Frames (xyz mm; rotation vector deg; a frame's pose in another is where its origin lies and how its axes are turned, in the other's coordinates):
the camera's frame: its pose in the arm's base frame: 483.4 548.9 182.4 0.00 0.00 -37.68
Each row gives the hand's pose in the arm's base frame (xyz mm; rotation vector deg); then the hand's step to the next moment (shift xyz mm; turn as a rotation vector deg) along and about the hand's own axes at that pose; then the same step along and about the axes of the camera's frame.
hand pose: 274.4 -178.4 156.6 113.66 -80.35 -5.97
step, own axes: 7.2 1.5 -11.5 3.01 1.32 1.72
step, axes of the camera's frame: 5.9 3.5 11.8 1.78 -3.23 0.41
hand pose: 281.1 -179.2 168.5 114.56 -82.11 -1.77
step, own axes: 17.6 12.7 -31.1 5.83 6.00 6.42
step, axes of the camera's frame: 7.6 3.8 37.0 1.54 -10.43 0.20
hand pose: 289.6 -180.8 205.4 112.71 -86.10 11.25
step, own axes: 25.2 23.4 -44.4 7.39 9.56 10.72
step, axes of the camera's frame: -2.2 0.5 56.1 1.08 -16.09 -0.98
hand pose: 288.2 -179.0 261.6 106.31 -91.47 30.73
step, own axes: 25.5 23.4 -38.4 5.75 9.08 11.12
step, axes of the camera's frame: -15.4 -4.1 49.2 0.60 -15.26 -2.45
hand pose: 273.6 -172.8 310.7 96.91 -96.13 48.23
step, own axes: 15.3 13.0 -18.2 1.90 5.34 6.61
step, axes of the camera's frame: -13.5 -4.5 23.1 -0.16 -8.29 -2.65
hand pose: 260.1 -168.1 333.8 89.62 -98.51 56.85
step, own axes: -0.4 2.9 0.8 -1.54 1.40 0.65
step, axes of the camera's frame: -2.0 -2.0 -1.1 -1.12 -0.46 -1.81
